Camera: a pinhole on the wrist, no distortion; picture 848 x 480 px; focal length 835.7 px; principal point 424.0 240.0 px. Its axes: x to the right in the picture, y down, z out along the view. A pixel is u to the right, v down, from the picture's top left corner.
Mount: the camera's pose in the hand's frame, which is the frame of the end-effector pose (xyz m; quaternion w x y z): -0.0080 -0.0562 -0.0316 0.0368 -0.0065 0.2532 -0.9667
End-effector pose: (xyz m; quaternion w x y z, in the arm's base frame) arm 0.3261 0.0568 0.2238 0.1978 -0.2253 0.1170 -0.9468
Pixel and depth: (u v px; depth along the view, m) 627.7 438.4 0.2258
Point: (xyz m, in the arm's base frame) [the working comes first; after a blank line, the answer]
In the camera's frame: 0.0550 0.0536 0.2258

0.3645 0.2551 0.3922
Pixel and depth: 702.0 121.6 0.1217
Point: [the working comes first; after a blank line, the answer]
In the camera's frame: 0.0405 -0.0172 0.1217

0.3693 0.1582 0.3107
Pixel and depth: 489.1 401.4 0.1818
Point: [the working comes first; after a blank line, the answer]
In the camera's frame: 0.0142 0.0351 0.1818

0.3326 0.2063 0.3688
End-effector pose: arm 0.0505 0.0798 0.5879 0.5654 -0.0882 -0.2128 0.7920
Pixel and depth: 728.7 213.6 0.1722
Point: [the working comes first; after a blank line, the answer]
In the camera's frame: 0.0628 -0.0054 0.1722

0.1476 0.0278 0.7506
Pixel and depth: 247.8 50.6 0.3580
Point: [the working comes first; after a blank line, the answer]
In the camera's frame: -0.0755 -0.0811 0.3580

0.0365 0.1137 0.9497
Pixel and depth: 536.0 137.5 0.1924
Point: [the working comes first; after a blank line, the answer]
In the camera's frame: 0.0258 -0.0236 0.1924

0.1175 0.0530 0.7743
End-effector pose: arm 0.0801 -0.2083 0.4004 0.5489 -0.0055 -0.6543 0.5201
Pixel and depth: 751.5 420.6 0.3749
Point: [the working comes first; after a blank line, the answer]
In the camera's frame: 0.1469 0.0810 0.3749

0.1312 -0.6067 0.5595
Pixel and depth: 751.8 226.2 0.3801
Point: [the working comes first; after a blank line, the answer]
In the camera's frame: 0.1491 -0.0063 0.3801

0.0589 -0.6096 0.5104
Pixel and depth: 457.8 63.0 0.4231
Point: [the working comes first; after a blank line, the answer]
In the camera's frame: 0.0171 -0.0896 0.4231

-0.0835 -0.5613 0.5704
